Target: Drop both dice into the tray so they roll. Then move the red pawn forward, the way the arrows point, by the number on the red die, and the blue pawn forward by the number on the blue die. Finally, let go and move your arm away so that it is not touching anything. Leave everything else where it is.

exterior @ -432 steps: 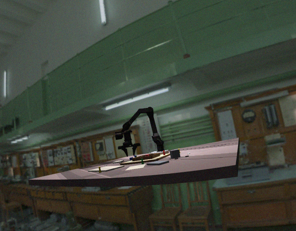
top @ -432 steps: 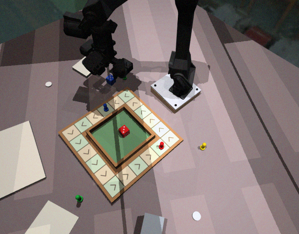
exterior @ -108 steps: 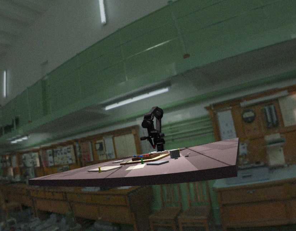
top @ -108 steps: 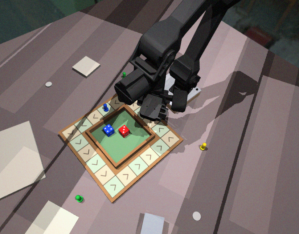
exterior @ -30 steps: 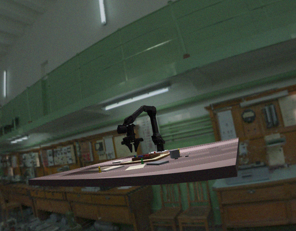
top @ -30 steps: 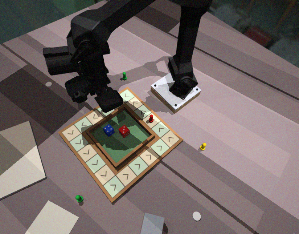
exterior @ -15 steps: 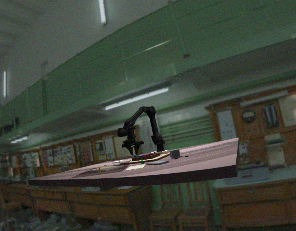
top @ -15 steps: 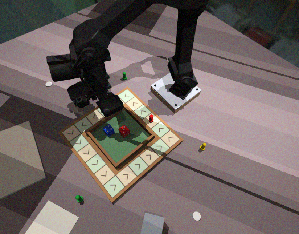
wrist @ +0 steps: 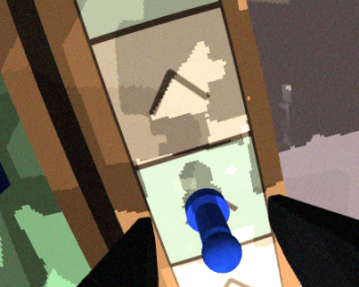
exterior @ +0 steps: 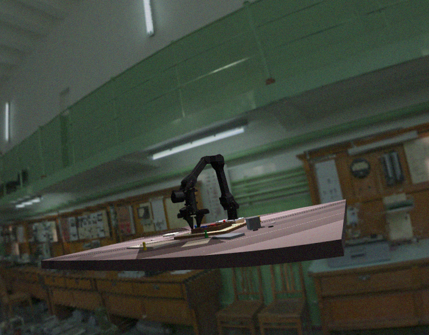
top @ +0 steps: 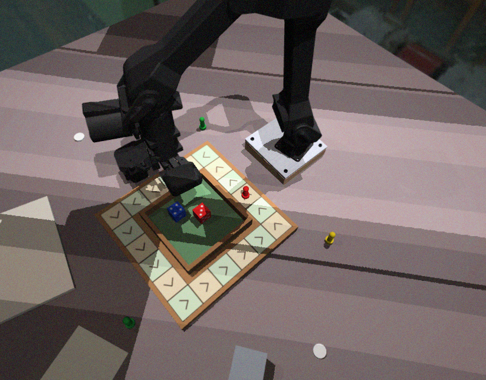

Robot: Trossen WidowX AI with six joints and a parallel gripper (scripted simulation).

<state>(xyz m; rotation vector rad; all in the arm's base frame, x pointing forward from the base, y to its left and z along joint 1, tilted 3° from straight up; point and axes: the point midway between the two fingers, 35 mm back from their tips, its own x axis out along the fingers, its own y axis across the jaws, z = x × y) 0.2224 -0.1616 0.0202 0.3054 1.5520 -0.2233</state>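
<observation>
My gripper tip is 110 mm to the right of the green tray, 40 mm short of it and 20 mm above it. Also, from my gripper tip: blue pawn right at my gripper tip; then grey block 340 mm to the left, 190 mm ahead; then red pawn 150 mm to the left, 60 mm behind.
</observation>
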